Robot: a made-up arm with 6 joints.
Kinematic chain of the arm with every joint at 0, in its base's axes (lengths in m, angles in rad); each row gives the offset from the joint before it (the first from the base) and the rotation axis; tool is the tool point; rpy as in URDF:
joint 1: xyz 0 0 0.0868 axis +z
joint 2: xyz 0 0 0 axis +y
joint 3: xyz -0.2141 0 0.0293 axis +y
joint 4: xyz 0.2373 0 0.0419 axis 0.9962 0 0.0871
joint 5: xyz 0 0 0 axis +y
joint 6: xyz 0.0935 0 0.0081 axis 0.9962 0 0.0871
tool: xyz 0 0 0 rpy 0 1.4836 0
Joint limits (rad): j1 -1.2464..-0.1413 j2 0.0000..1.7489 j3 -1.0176..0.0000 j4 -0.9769..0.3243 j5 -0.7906..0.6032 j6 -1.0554..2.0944
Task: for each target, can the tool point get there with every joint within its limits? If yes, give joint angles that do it. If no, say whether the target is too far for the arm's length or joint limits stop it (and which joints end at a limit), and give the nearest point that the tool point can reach.
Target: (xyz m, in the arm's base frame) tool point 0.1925 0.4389 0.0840
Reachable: no: joint limits stop it (at a limit: joint 1, joint 3, joint 4, joint 5) | nearest point 0.1491 0.0346 0.0837 | short by 0.407 m
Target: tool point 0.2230 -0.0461 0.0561
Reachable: yes | joints -0.2308 1.4442 -0.4132 -0.3480 -0.1925 0.8203
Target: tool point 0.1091 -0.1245 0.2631
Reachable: yes | joints -0.8605 0.5606 -0.4428 -0.0567 -0.2894 0.8576
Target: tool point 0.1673 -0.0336 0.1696
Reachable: yes | joints -0.4296 0.6853 -0.1809 -0.8135 -0.6114 -0.6141
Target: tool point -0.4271 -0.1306 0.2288
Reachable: no: joint limits stop it (at a limit: joint 1, joint 2, joint 3, joint 4, joint 5) | nearest point -0.1533 0.0004 0.4274 | short by 0.363 m
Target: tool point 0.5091 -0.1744 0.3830
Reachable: no: too far | nearest point 0.3113 -0.1066 0.2679 | short by 0.239 m
